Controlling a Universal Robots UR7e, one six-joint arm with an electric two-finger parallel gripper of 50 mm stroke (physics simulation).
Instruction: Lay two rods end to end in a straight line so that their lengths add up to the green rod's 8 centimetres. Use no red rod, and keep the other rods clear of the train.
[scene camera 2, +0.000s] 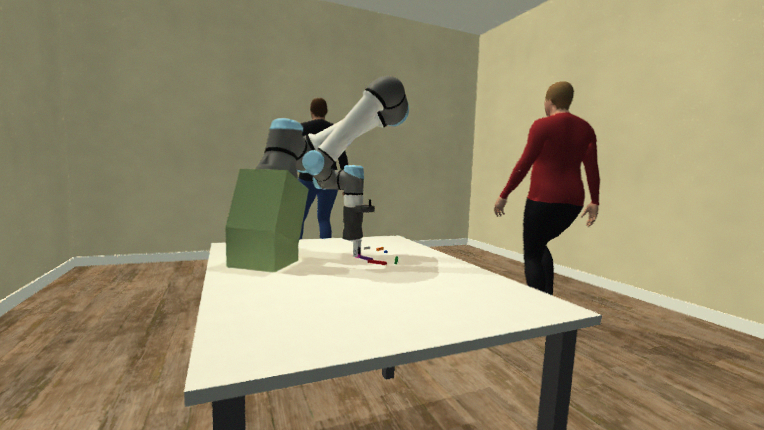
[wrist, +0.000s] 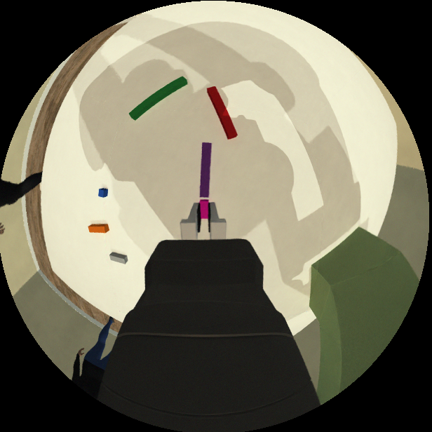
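Seen in the pictures: gripper, between the fingertips: (scene camera 2: 357, 256); arm's base, origin of its link: (scene camera 2: 275, 179).
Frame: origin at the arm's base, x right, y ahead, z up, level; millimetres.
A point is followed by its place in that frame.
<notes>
My gripper (wrist: 204, 211) (scene camera 2: 357, 254) @(y 300, x 36, z -287 mm) is shut on the short magenta rod (wrist: 204, 208), low at the table. The magenta rod's far end points at the near end of the purple rod (wrist: 205, 170) (scene camera 2: 365, 258) @(y 320, x 81, z -286 mm), nearly in line with it; a very thin gap seems to show between them in the wrist view. The green rod (wrist: 158, 98) (scene camera 2: 396, 260) @(y 418, x 151, z -282 mm) lies ahead to the left, at a slant. The red rod (wrist: 222, 113) (scene camera 2: 377, 262) @(y 344, x 153, z -285 mm) lies ahead to the right of the purple rod, apart from it. The fingers hide the magenta rod's rear part.
A blue cube (wrist: 103, 192) (scene camera 2: 385, 251) @(y 434, x -10, z -284 mm), an orange rod (wrist: 98, 228) (scene camera 2: 379, 248) @(y 426, x -61, z -282 mm) and a grey rod (wrist: 118, 258) (scene camera 2: 366, 247) @(y 378, x -92, z -282 mm) lie at the left in the wrist view. The green robot pedestal (scene camera 2: 261, 224) @(y -53, x 152, z -141 mm) (wrist: 365, 300) stands on the table (scene camera 2: 374, 320) @(y 174, x 627, z -291 mm). Two people stand beyond the table.
</notes>
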